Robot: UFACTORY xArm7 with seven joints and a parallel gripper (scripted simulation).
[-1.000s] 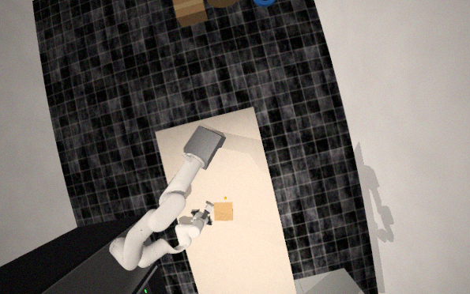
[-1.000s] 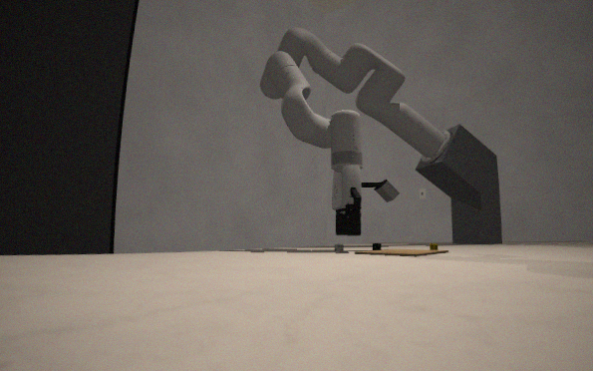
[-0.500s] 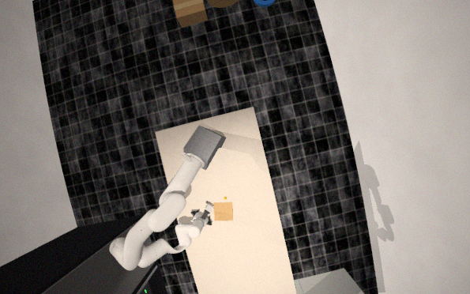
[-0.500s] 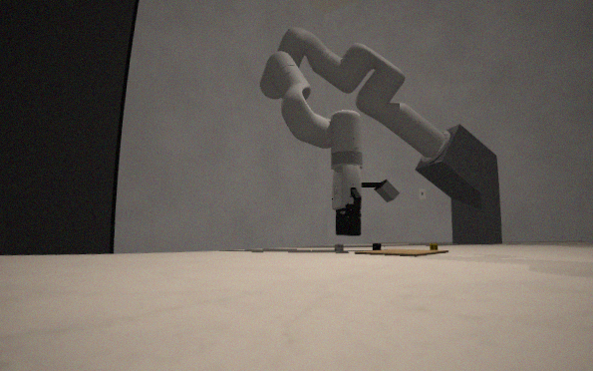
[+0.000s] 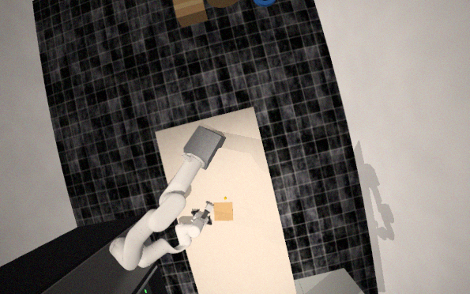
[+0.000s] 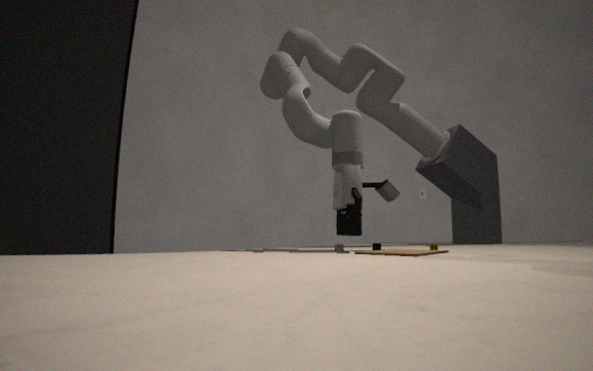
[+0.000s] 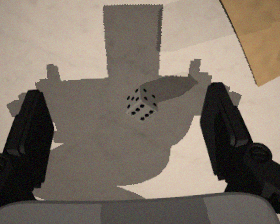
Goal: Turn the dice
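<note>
Right now the pale die is 4 cm below my hand, 2 cm to the right of it and 2 cm ahead of it. From my hand the other things lie so: tan mat: 12 cm to the left, 7 cm ahead, 4 cm below; yellow die: 19 cm to the left, 4 cm below; black die: 6 cm to the left, 5 cm behind, 4 cm below.
</note>
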